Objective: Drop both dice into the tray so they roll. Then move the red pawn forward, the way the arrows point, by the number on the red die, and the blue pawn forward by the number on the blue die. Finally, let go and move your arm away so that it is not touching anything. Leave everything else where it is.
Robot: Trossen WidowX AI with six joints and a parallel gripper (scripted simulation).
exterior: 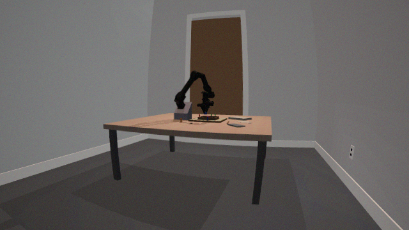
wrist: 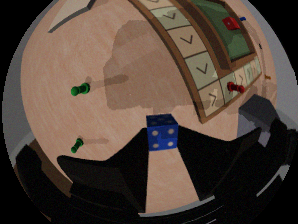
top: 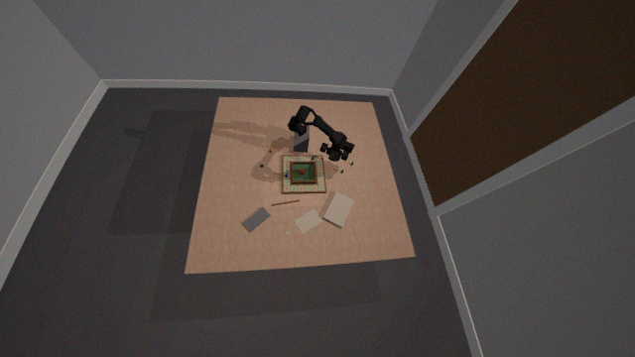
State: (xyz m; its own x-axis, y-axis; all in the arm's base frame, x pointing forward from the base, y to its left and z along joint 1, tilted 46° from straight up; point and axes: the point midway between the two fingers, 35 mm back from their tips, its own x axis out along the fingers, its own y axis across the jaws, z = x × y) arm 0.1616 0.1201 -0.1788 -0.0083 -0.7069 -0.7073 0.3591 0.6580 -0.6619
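Right now the red pawn is 13 cm to the right of my gripper tip, 2 cm below it and 1 cm behind it. Also, from my gripper tip: thin stick (32 cm ahead, 30 cm to the right, 4 cm below); then green tray (19 cm to the right, 11 cm ahead, 4 cm below); then blue pawn (31 cm to the right, 14 cm ahead, 2 cm below).
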